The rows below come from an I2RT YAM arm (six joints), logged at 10 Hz.
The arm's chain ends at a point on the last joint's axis. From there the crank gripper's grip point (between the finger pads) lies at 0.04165 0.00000 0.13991 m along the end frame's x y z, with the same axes.
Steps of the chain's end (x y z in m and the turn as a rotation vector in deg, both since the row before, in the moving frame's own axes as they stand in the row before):
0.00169 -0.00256 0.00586 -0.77 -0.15 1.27
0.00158 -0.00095 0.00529 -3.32 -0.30 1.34
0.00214 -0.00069 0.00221 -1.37 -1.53 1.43
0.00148 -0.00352 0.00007 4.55 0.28 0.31
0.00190 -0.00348 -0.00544 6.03 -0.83 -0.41
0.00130 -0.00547 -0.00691 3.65 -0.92 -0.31
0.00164 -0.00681 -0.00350 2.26 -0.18 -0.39
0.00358 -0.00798 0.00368 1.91 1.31 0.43
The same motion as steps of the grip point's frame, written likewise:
0.00129 0.00024 0.00595 -0.77 -0.15 1.27
0.00074 0.00812 0.00524 -3.32 -0.30 1.34
-0.00166 0.00366 0.00322 -1.37 -1.53 1.43
0.00219 -0.01438 -0.00057 4.55 0.28 0.31
-0.00018 -0.01850 -0.00564 6.03 -0.83 -0.41
-0.00097 -0.01462 -0.00655 3.65 -0.92 -0.31
0.00118 -0.01261 -0.00348 2.26 -0.18 -0.39
0.00678 -0.01230 0.00262 1.91 1.31 0.43

